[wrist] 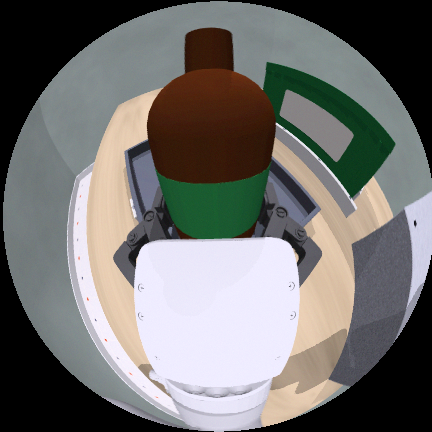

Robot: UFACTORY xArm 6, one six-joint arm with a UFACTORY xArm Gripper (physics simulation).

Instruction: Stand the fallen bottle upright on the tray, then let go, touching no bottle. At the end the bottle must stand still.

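Frame: origin at the arm's base, x ahead, y left, z up, level; millimetres.
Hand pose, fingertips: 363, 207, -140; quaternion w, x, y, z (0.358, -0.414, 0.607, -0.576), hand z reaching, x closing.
Each offset is from my fingertips to the top centre of the thing, as dx, dy, dz. "spot": to the spot under its first point. Level surfaces: height alone.
The brown bottle @[spot: -39, +19, +76] (211,135) with a green label band fills the upper middle of the wrist view, its neck toward the top of the view. My gripper (214,179) is shut on the bottle around its green label, one finger on each side; the fingertips are mostly hidden by the bottle and the white gripper housing. The dark grey tray @[spot: -32, -104, -34] (295,192) shows behind the bottle, with its raised rim on both sides. The bottle's base is hidden behind the housing, so I cannot tell whether it touches the tray.
A green panel @[spot: -66, -207, +74] (371,152) with a grey window stands at the upper right, beside a light grey strip @[spot: -24, -193, -21] (325,170). A dark grey panel (382,280) is at the right. A white dotted rail (79,250) runs along the left edge of the wooden table @[dz -47] (107,200).
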